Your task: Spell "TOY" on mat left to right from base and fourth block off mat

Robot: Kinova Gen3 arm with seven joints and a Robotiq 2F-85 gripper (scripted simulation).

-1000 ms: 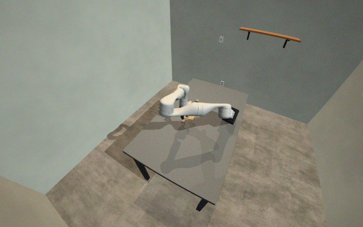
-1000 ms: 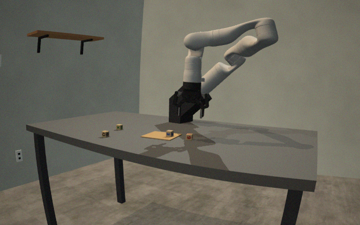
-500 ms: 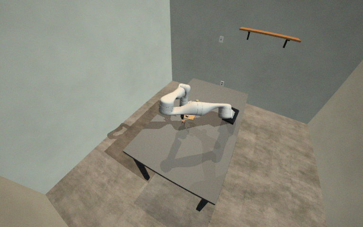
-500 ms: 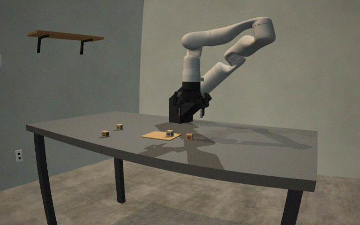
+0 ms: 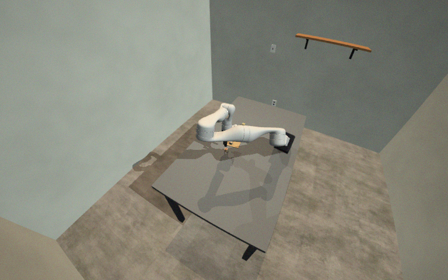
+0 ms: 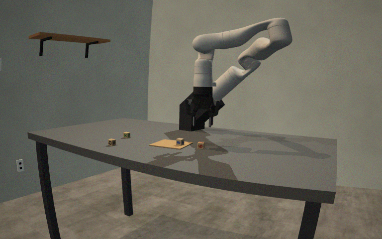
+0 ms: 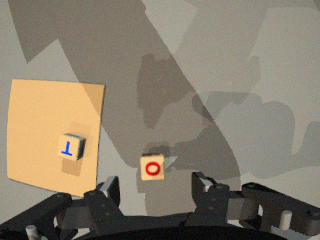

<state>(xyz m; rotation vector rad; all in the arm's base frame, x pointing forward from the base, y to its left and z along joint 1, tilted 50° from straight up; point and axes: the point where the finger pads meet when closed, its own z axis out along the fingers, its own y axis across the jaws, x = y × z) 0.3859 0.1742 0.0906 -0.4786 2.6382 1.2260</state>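
My gripper is now 90 mm above the block. The rest, counted from my hand: tan mat 20 mm ahead, 140 mm to the right, 100 mm below.
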